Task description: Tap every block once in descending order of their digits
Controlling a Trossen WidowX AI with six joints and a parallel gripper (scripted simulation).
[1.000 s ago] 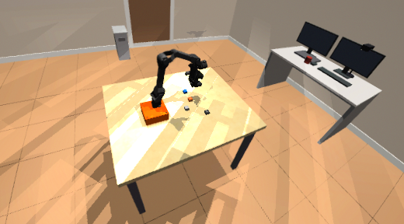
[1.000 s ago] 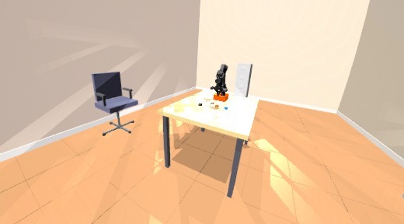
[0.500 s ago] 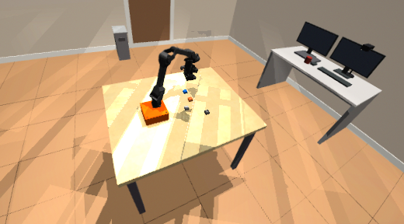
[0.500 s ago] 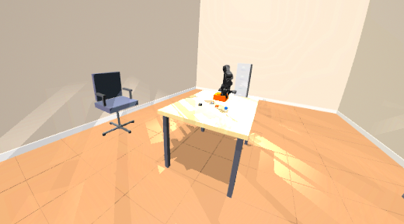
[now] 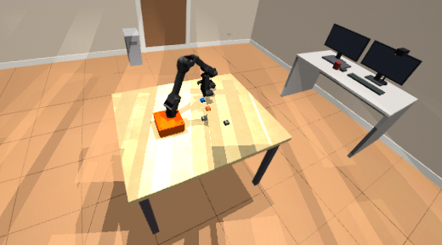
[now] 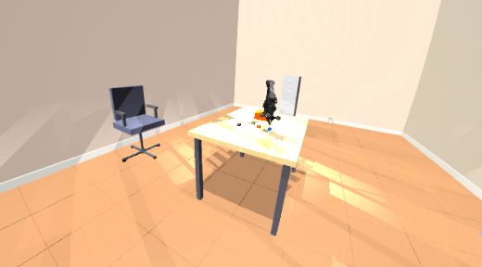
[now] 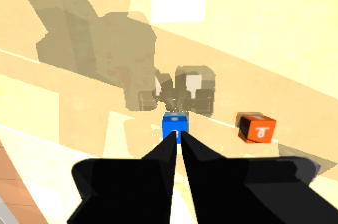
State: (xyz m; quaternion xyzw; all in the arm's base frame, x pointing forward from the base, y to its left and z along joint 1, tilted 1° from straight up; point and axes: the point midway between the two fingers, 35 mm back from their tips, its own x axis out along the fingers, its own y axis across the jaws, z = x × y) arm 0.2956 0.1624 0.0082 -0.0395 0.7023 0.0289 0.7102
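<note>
Right now the blue block is 10 mm behind my gripper tip and 30 mm below it. Round my gripper tip: orange block 110 mm to the right, 30 mm below; grey block 70 mm behind, 200 mm to the right, 30 mm below; black block 80 mm ahead, 290 mm to the right, 30 mm below.
</note>
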